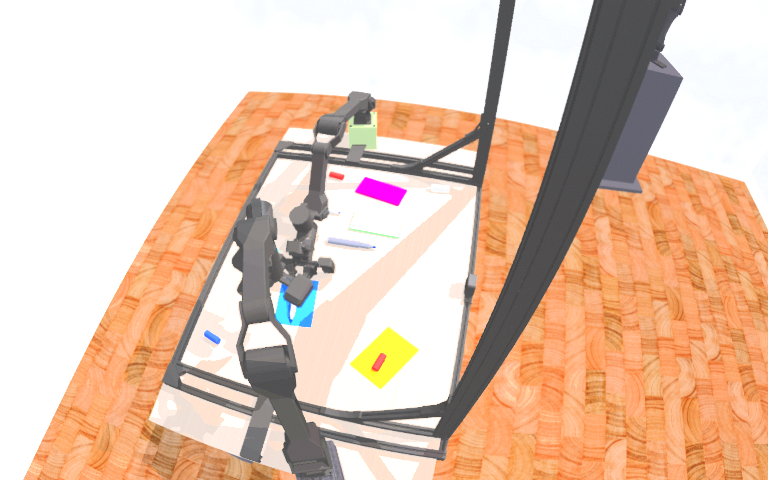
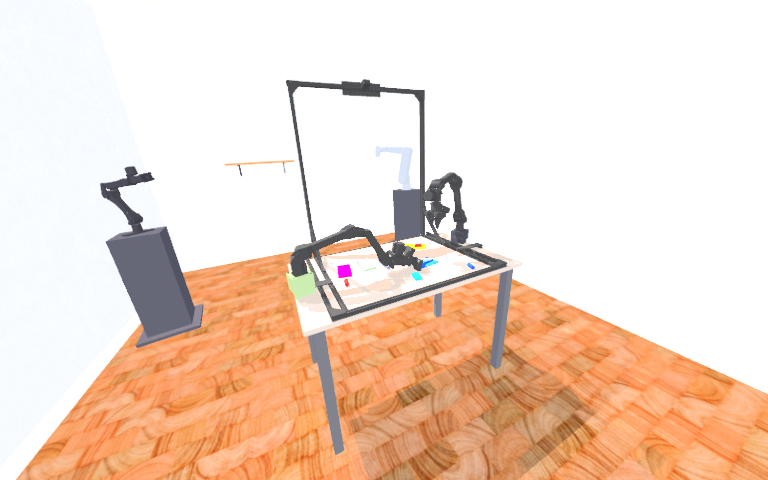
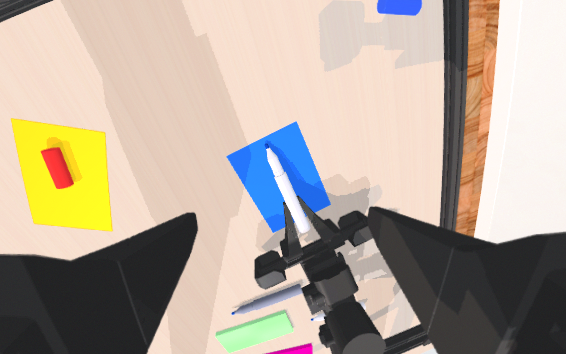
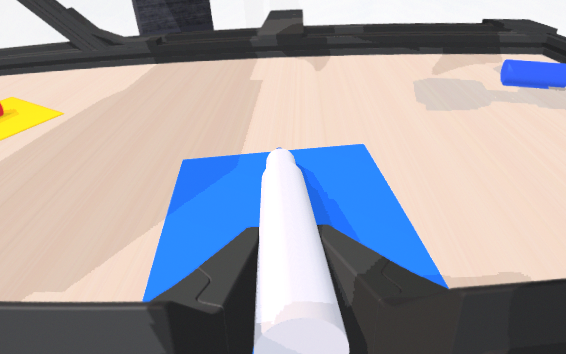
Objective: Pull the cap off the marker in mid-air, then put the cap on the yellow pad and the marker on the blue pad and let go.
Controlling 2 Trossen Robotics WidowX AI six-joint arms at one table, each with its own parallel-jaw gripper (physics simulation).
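Places are measured from the left arm's base along level axes (x ahead, y left, z up), in centimetres.
Where they show: left gripper, fingertip midpoint: (image 1: 276, 289) (image 2: 434, 228) (image 3: 283, 218); right gripper, fingertip midpoint: (image 3: 290, 199) (image 4: 287, 239); left arm's base at its link origin: (image 1: 315, 463) (image 2: 459, 229); right arm's base at its link origin: (image 1: 362, 119) (image 2: 299, 273).
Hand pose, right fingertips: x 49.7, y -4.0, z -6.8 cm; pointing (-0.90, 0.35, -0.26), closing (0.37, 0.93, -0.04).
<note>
Things, the pixels of their top centre, and the offset from my right fingertips.
- uncapped white marker at its top centre: (image 4: 281, 144) (image 3: 289, 196) dz +2.4, dx -1.8, dy +0.7 cm
- blue pad at its top centre: (image 4: 286, 241) (image 3: 283, 182) (image 1: 296, 301) dz -1.9, dx -1.8, dy +0.7 cm
- yellow pad at its top centre: (image 3: 66, 181) (image 1: 384, 357) dz -1.9, dx -23.6, dy -18.5 cm
- blue cap at its top centre: (image 4: 538, 62) (image 3: 404, 3) (image 1: 211, 335) dz +0.1, dx -8.8, dy +26.4 cm
- grey marker at its top centre: (image 3: 266, 305) (image 1: 351, 241) dz -0.1, dx +13.4, dy -18.5 cm
- green block at its top centre: (image 3: 255, 334) (image 1: 376, 223) (image 2: 366, 263) dz -1.2, dx +19.1, dy -27.4 cm
- magenta pad at its top centre: (image 1: 381, 190) (image 2: 344, 270) dz -1.2, dx +32.6, dy -32.4 cm
- cyan piece at its top centre: (image 2: 416, 274) dz -0.5, dx +17.2, dy +6.8 cm
The uncapped white marker (image 3: 287, 187) (image 4: 285, 210) has its blue tip pointing away from my right gripper (image 3: 290, 199) (image 4: 287, 239), which is shut on its rear part. The marker is low over the blue pad (image 3: 305, 145) (image 4: 210, 200) (image 1: 305, 318); I cannot tell whether it touches. Its butt reaches back between the fingers. A red cap (image 1: 378, 362) (image 3: 57, 168) lies on its side on the yellow pad (image 1: 399, 348) (image 3: 90, 210) (image 4: 35, 115), apart from both grippers. My left gripper is open and empty, above the right gripper.
A blue cap (image 1: 211, 337) (image 3: 400, 7) (image 4: 532, 74) lies near the table's edge. A grey marker (image 1: 351, 243) (image 3: 267, 300), a green block (image 3: 255, 331), a magenta pad (image 1: 381, 191), another red cap (image 1: 336, 175) (image 2: 346, 282) and a cyan piece (image 2: 416, 276) lie around the right arm. A dark frame borders the table.
</note>
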